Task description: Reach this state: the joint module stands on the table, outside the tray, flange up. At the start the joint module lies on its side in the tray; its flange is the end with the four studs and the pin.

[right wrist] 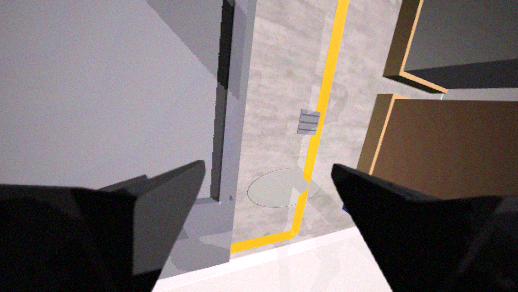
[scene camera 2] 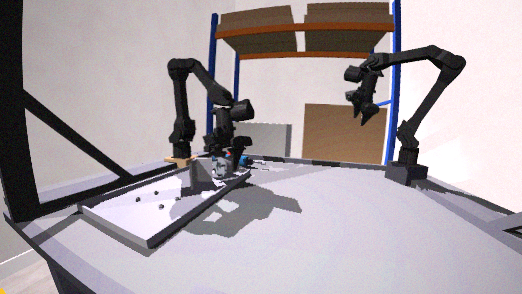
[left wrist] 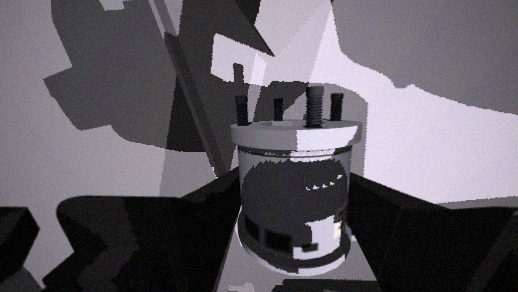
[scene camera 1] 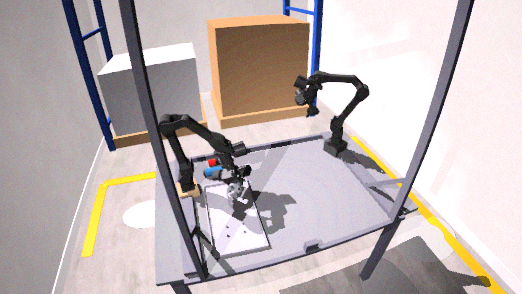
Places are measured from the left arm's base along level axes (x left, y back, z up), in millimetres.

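Where they show: left gripper, fingertip midpoint: (scene camera 2: 228, 170) (left wrist: 286, 172) (scene camera 1: 236, 187); right gripper, fingertip midpoint: (right wrist: 269, 167) (scene camera 2: 357, 121) (scene camera 1: 302, 111); left arm's base, link origin: (scene camera 2: 181, 156) (scene camera 1: 187, 187); right arm's base, link origin: (scene camera 2: 407, 163) (scene camera 1: 336, 141).
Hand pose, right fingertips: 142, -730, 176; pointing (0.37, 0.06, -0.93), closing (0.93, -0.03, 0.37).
Things, the pixels of their top centre, and the offset from my right fingertips, as dx, dy, dz. "pt": a spot on its surface instead.
- grey joint module, surface spot: (left wrist: 295, 200) pt -228, +513, -144
- white tray, top centre: (scene camera 2: 184, 182) (scene camera 1: 231, 212) -369, +579, -191
- upright grey bracket, top centre: (scene camera 2: 200, 160) (scene camera 1: 235, 196) -340, +544, -133
- blue tool, surface spot: (scene camera 2: 244, 160) pt -101, +474, -180
- red tool, top centre: (scene camera 2: 237, 153) (scene camera 1: 216, 159) +9, +530, -173
The grey joint module (scene camera 1: 234, 190) (scene camera 2: 221, 168) (left wrist: 295, 200) is at the back end of the white tray (scene camera 1: 252, 240) (scene camera 2: 125, 215). It is on its side, its studded flange facing the tray's front; whether it touches the tray floor cannot be told. My left gripper (scene camera 1: 235, 186) (scene camera 2: 226, 165) (left wrist: 286, 172) is shut on the module's body, one finger on each side, with studs and pin beyond the fingertips in the left wrist view. My right gripper (scene camera 1: 310, 113) (scene camera 2: 360, 119) (right wrist: 269, 167) is open and empty, high above the table's back right.
An upright grey bracket (scene camera 2: 201, 174) stands in the tray just in front of the flange. Several small dark nuts (scene camera 1: 228, 236) (scene camera 2: 161, 206) lie in the tray's front part. A blue tool (scene camera 1: 212, 171) (scene camera 2: 244, 160) and a red tool (scene camera 1: 212, 162) (scene camera 2: 228, 153) lie behind the tray.
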